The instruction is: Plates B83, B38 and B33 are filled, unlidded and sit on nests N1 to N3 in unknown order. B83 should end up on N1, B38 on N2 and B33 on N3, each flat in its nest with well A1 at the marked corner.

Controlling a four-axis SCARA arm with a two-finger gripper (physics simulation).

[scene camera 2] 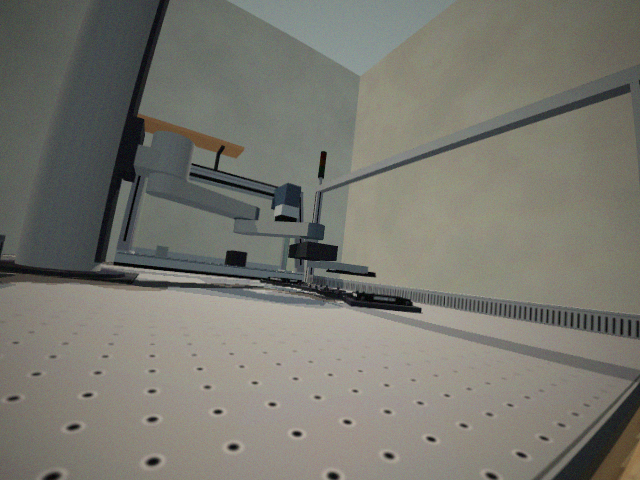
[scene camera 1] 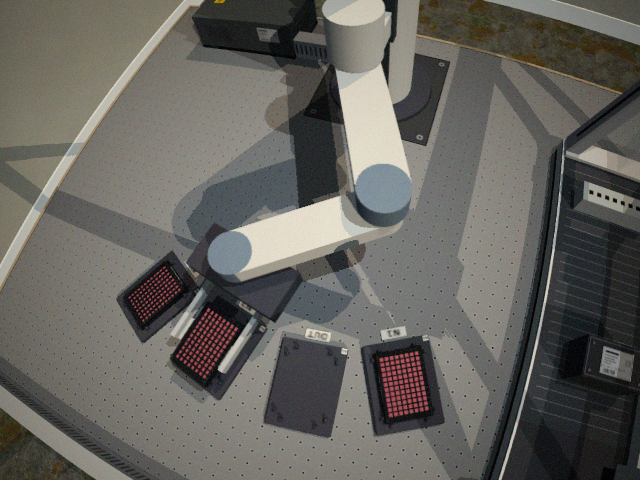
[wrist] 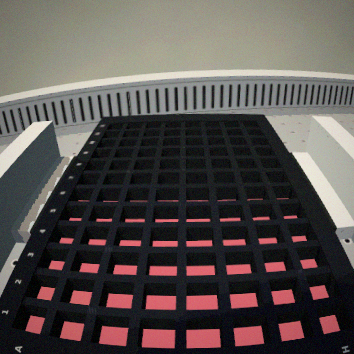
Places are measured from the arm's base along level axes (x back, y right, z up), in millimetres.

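Pixels of known places: gripper, fingertip midpoint: [scene camera 2: 358, 269] [scene camera 1: 197, 353] [wrist: 181, 138].
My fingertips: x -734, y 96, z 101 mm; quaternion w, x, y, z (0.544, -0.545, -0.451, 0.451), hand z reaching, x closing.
Note:
Ahead of a thing's pixels: the offset from my fingertips to its middle. "*": to the spot under its first point.
My gripper [scene camera 1: 197, 352] [scene camera 2: 362, 268] [wrist: 181, 138] is shut on a black plate with pink-filled wells {dy -4, dx +24, dz -11 mm} [scene camera 1: 206, 343] [scene camera 2: 351, 272] [wrist: 185, 225]. It holds the plate level, above the N2 nest {* dy -35, dx -46, dz -77 mm} [scene camera 1: 219, 388] and clear of the table. In the wrist view, row A and column 1 meet at its lower left, on the palm side. Another filled plate {dy -343, dx +82, dz -69 mm} [scene camera 1: 404, 383] sits in the N1 nest {* dy -306, dx +14, dz -89 mm} [scene camera 1: 370, 413]. A third filled plate {dy +172, dx +68, dz -69 mm} [scene camera 1: 156, 293] sits in the N3 nest {* dy +165, dx -19, dz -76 mm} [scene camera 1: 141, 334]. No plate's own name is readable. Part of the N2 nest is hidden under the held plate.
The OUT nest {dy -183, dx +21, dz -78 mm} [scene camera 1: 305, 387] is bare, between N2 and N1. A black box {* dy +256, dx +769, dz +15 mm} [scene camera 1: 253, 25] stands by the arm's base. A dark box {* dy -658, dx +207, dz +32 mm} [scene camera 1: 610, 359] stands beyond the right edge. A slotted duct [scene camera 2: 491, 307] [wrist: 200, 102] runs along the table edge.

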